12 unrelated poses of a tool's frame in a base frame.
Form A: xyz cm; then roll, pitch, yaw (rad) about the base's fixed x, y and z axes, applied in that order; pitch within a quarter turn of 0, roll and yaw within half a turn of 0.
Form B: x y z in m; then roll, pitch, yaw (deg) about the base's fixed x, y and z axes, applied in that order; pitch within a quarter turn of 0, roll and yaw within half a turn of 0. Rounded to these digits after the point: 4 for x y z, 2 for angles.
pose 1, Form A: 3.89 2.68 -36.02 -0.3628 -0.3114 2.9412
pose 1, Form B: 0.0389 0.0268 -0.3602 -20.79 -17.84 168.52
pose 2, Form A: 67.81 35.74 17.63 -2.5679 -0.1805 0.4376
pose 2, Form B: 0.6781 0.3574 0.1763 -147.13 -10.34 25.07
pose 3, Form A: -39.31 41.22 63.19 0.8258 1.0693 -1.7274
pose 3, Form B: -0.3931 0.4122 0.6319 47.31 61.27 -98.97
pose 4, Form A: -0.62 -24.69 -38.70 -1.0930 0.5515 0.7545
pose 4, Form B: -0.0062 -0.2469 -0.3870 -62.62 31.60 43.23
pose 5, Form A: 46.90 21.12 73.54 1.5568 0.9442 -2.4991
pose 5, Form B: 0.4690 0.2112 0.7354 89.20 54.10 -143.19
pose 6, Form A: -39.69 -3.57 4.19 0.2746 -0.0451 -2.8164
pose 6, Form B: -0.3969 -0.0357 0.0419 15.73 -2.58 -161.37
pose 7, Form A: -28.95 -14.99 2.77 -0.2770 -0.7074 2.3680
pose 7, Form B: -0.2895 -0.1499 0.0277 -15.87 -40.53 135.68
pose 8, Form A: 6.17 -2.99 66.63 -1.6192 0.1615 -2.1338
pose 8, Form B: 0.0617 -0.0299 0.6663 -92.77 9.25 -122.26
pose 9, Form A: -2.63 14.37 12.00 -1.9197 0.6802 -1.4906
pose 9, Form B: -0.0263 0.1437 0.1200 -109.99 38.97 -85.41
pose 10, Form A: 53.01 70.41 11.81 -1.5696 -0.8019 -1.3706
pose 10, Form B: 0.5301 0.7041 0.1181 -89.93 -45.95 -78.53
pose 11, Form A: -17.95 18.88 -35.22 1.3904 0.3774 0.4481
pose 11, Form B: -0.1795 0.1888 -0.3522 79.66 21.62 25.67
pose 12, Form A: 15.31 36.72 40.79 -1.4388 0.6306 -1.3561
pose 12, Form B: 0.1531 0.3672 0.4079 -82.44 36.13 -77.70
